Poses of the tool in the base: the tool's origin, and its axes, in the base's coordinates. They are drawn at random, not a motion.
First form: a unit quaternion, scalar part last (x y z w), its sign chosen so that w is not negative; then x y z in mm.
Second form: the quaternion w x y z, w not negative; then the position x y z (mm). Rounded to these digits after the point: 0 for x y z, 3 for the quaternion.
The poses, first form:
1: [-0.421 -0.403 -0.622 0.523 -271 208 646]
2: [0.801 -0.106 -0.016 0.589 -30 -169 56]
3: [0.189 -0.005 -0.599 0.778 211 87 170]
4: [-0.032 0.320 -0.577 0.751 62 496 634]
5: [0.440 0.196 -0.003 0.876 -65 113 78]
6: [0.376 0.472 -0.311 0.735 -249 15 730]
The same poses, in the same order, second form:
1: [0.523 -0.421 -0.403 -0.622 -271 208 646]
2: [0.589 0.801 -0.106 -0.016 -30 -169 56]
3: [0.778 0.189 -0.005 -0.599 211 87 170]
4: [0.751 -0.032 0.320 -0.577 62 496 634]
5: [0.876 0.440 0.196 -0.003 -65 113 78]
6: [0.735 0.376 0.472 -0.311 -249 15 730]
